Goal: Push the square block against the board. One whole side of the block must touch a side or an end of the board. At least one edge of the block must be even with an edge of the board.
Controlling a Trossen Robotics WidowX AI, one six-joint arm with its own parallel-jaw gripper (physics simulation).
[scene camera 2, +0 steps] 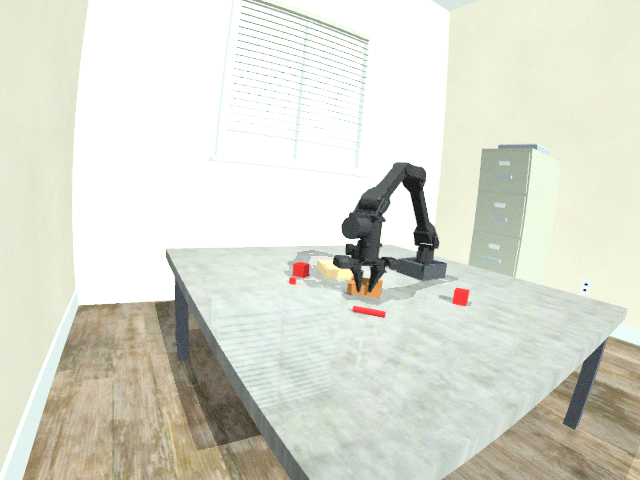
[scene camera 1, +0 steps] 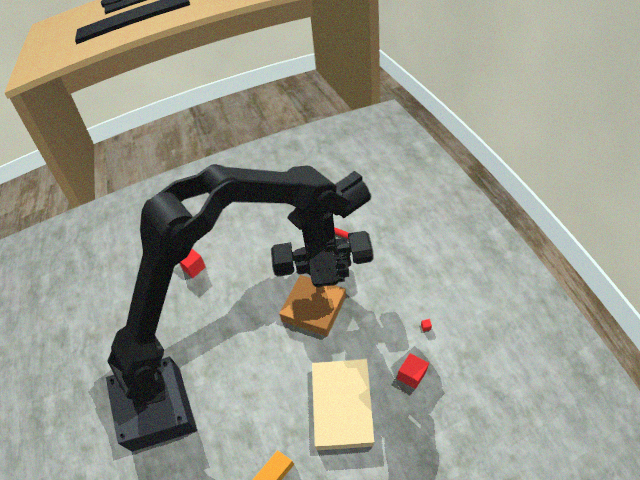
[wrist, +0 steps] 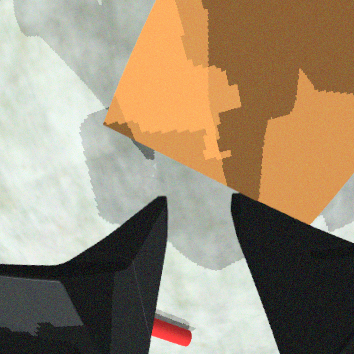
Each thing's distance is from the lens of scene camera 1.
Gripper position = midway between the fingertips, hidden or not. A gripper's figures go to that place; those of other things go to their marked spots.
my gripper [scene camera 1: 325, 278]: 95 cm
square block [scene camera 1: 312, 308]: 90 cm
cream board [scene camera 1: 342, 407]: 80 cm
The marked spots on the cream board and the square block are 21 cm apart.
